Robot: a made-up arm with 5 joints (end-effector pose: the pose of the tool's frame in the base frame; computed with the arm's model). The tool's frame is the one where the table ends. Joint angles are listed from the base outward.
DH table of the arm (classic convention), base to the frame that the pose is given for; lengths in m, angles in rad. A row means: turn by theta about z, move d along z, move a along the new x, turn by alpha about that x. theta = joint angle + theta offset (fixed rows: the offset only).
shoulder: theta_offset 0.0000  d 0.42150  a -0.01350  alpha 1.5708
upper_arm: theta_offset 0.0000  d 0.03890  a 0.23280  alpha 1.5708
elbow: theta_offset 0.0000  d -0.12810  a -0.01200  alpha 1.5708
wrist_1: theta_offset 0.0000  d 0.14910  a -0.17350  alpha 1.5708
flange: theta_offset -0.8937  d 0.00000  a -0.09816  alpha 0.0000
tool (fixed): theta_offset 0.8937  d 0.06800  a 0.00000  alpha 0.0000
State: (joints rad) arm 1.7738 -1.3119 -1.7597 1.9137 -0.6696
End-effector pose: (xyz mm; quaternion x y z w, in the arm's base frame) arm -71.0 229.4 520.3 0.6764 -0.0032 -0.6126 0.4088
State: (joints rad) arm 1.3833 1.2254 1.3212 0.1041 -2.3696
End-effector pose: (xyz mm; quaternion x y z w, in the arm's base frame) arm -88.2 -72.9 815.8 0.2865 0.4873 -0.7420 0.3604
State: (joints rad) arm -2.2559 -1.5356 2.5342 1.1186 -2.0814
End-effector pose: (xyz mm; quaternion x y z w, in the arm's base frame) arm -284.1 -57.4 115.3 0.1715 -0.3063 -0.4658 0.8123
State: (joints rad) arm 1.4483 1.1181 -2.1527 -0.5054 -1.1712
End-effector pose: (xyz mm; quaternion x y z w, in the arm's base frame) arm 287.4 -109.6 586.2 0.2641 -0.3453 0.8763 0.2076
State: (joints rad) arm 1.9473 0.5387 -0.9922 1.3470 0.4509
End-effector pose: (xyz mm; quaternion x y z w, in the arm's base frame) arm -0.1 -169.4 800.1 -0.5176 -0.0086 0.8549 0.0331
